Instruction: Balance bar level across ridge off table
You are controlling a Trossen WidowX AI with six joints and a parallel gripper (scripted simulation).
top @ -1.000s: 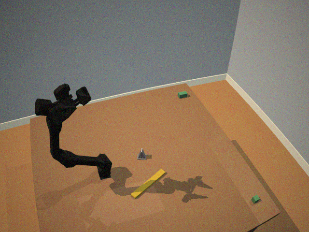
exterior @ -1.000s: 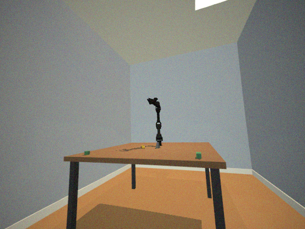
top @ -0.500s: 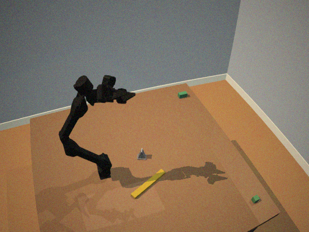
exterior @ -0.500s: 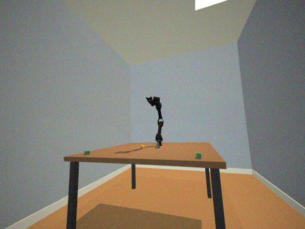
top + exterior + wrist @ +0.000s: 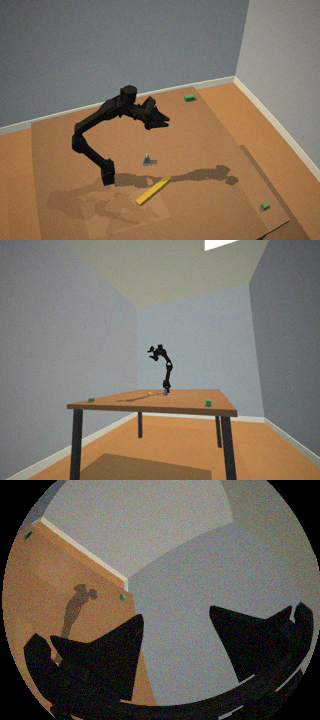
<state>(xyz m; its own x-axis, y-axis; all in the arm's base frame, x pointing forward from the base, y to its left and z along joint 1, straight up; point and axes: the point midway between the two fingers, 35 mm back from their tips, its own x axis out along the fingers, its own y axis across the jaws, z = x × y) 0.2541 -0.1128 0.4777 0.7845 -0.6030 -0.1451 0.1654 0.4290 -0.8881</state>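
My gripper tip is 46 cm above the yellow bar, 6 cm past it and 1 cm to the left of it.
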